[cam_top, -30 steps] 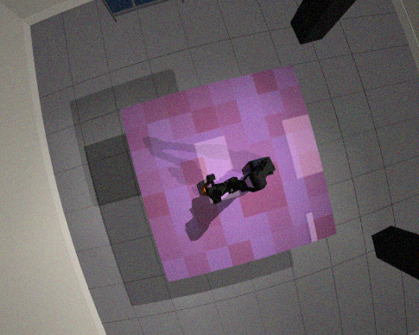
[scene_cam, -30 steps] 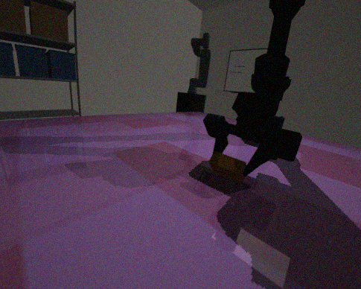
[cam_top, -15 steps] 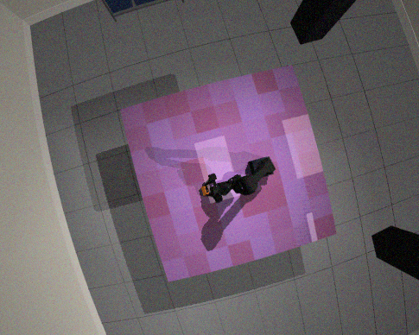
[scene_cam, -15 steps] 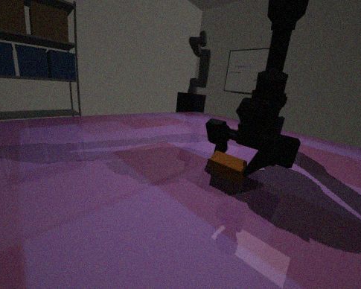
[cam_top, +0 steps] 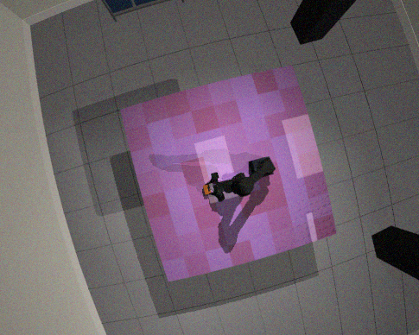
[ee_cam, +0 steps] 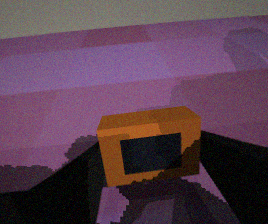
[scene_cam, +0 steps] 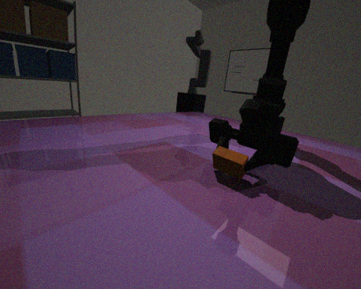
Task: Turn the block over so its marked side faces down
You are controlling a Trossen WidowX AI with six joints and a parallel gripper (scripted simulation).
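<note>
Now: gripper tip 10 mm past the orange block.
</note>
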